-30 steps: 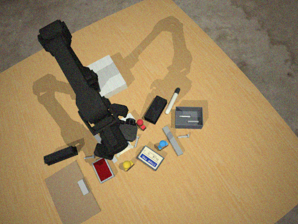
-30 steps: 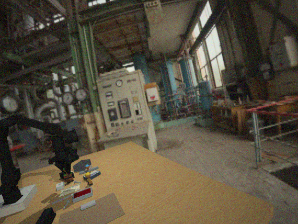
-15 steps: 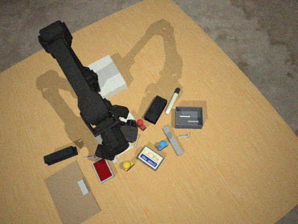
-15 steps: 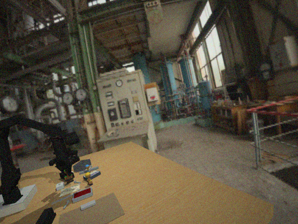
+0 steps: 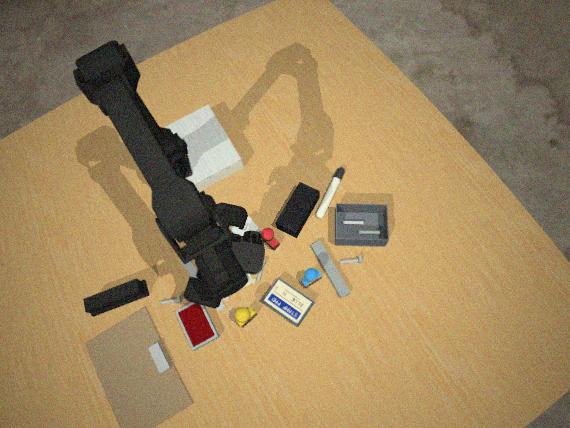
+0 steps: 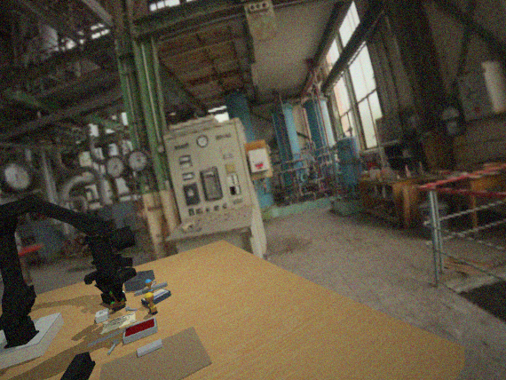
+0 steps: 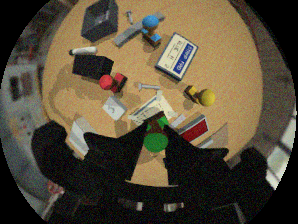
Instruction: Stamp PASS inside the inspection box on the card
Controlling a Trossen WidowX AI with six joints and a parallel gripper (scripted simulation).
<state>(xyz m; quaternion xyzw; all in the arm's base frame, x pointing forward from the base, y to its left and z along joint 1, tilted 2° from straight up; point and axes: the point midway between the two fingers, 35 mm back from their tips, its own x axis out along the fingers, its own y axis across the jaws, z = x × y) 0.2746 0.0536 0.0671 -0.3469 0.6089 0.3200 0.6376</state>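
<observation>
The cream card lies 1 cm behind my gripper tip, 1 cm to the right of it and 7 cm below it. Round my gripper tip: yellow stamp 10 cm ahead, 5 cm below; green-knobbed stamp right at my gripper tip; red stamp 4 cm behind, 10 cm to the left, 5 cm below.
</observation>
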